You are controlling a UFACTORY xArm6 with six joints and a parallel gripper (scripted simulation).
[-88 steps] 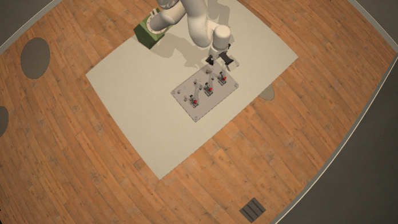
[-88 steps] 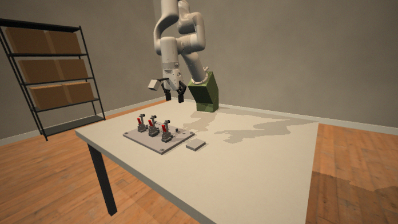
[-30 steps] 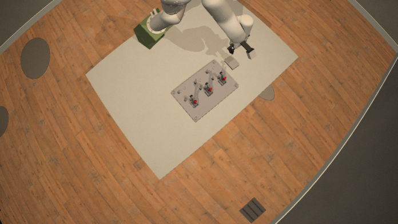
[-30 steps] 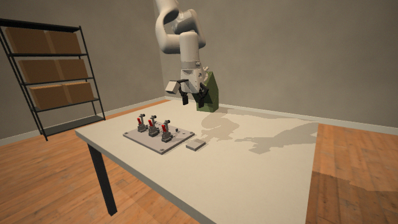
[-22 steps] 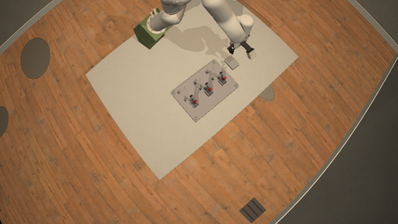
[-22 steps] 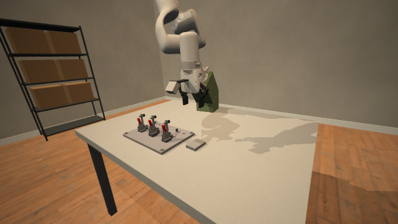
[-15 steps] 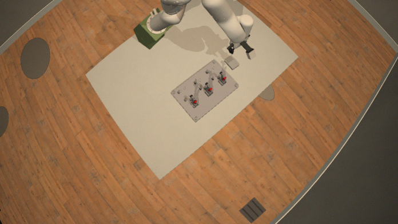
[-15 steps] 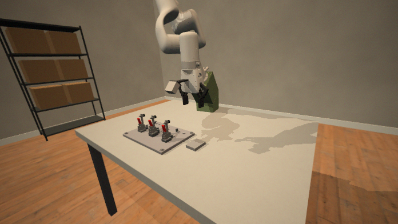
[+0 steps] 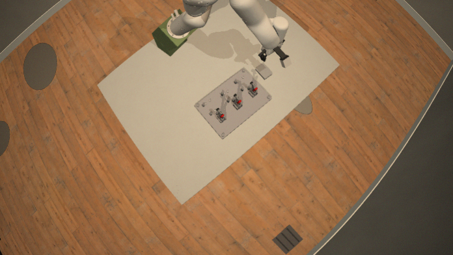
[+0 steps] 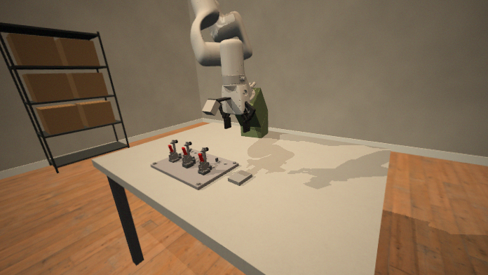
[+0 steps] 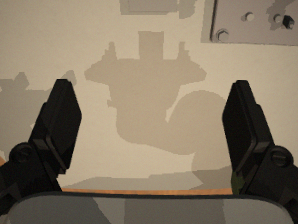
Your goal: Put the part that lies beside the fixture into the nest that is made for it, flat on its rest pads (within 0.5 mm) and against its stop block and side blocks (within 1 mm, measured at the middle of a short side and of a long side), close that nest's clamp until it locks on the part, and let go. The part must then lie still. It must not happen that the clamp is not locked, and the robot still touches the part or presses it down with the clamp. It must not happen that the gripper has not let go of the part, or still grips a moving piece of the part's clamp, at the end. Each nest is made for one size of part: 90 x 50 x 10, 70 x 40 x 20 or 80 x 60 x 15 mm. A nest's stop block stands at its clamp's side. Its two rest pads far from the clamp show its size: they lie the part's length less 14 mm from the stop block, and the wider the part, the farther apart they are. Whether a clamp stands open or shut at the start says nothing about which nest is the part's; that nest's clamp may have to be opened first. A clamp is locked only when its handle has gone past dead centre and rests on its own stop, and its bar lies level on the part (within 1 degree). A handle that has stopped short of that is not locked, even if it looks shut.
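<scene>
My hand is 210 mm above the grey part. From my hand the other things lie so: grey fixture plate 240 mm to the right, 210 mm below, 90 mm ahead.
</scene>
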